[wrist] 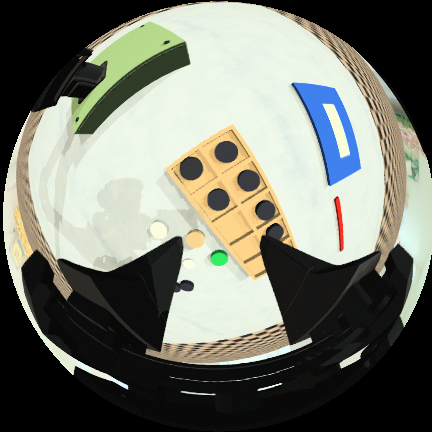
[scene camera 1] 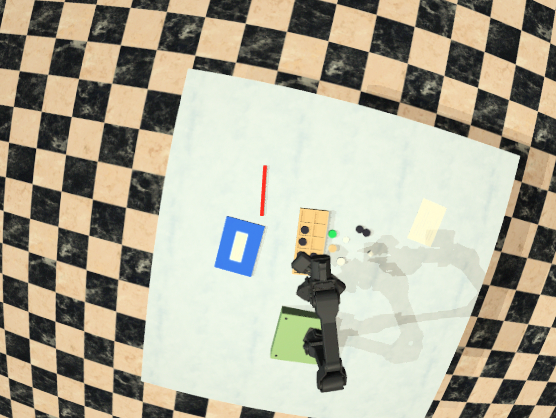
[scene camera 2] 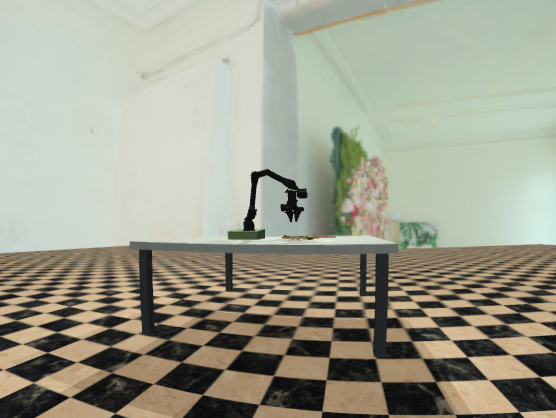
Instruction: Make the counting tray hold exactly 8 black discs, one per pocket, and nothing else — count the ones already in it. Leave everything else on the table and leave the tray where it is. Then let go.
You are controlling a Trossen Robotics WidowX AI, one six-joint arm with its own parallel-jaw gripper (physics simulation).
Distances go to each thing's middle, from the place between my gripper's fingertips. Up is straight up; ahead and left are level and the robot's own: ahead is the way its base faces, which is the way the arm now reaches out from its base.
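The tan counting tray (scene camera 1: 316, 220) is 100 mm below my hand, and I see that it lies 30 mm to the left of my hand and 40 mm ahead of it.
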